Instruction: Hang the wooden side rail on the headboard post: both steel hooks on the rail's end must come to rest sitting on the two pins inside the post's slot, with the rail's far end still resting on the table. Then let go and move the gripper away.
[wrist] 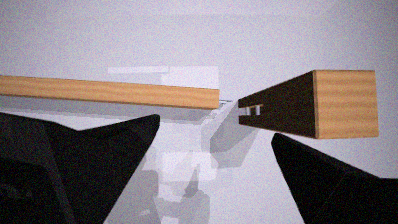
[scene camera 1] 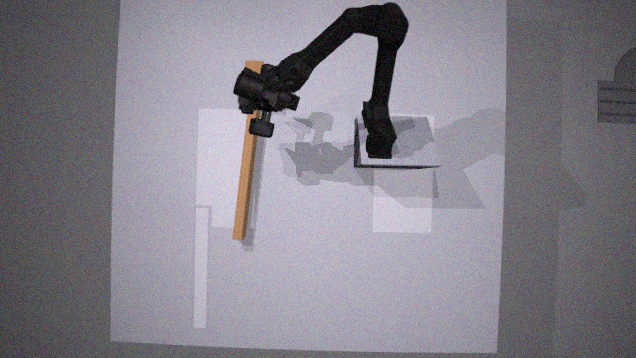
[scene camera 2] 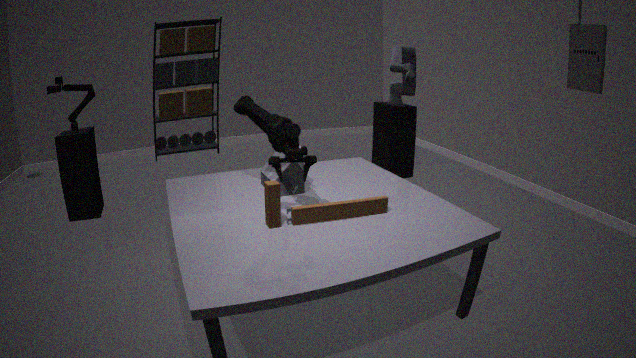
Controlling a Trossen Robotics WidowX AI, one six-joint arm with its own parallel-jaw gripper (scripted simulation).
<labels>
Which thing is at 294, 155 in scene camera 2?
My gripper.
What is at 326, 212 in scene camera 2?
A wooden side rail.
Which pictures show my gripper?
The wrist view, scene camera 1 and scene camera 2: all of them.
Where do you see a headboard post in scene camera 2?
At 272, 188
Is my gripper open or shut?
Open.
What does my gripper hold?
Nothing.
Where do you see a headboard post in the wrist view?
321, 104
</labels>
